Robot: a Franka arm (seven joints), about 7 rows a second.
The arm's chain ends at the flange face. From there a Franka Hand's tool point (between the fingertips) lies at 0.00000 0.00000 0.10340 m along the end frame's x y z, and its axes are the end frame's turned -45 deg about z.
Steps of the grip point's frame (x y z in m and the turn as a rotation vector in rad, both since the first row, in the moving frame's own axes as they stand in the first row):
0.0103 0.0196 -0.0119 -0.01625 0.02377 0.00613
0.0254 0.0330 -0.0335 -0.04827 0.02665 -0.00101
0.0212 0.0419 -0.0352 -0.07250 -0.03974 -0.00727
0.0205 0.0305 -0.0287 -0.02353 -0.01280 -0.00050
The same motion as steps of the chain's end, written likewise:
0.0182 0.0071 -0.0119 0.00532 0.02830 0.00613
0.0358 0.0038 -0.0333 -0.01529 0.05298 -0.00101
0.0422 0.0064 -0.0348 -0.07937 0.02316 -0.00727
0.0353 0.0044 -0.0287 -0.02569 0.00759 -0.00050

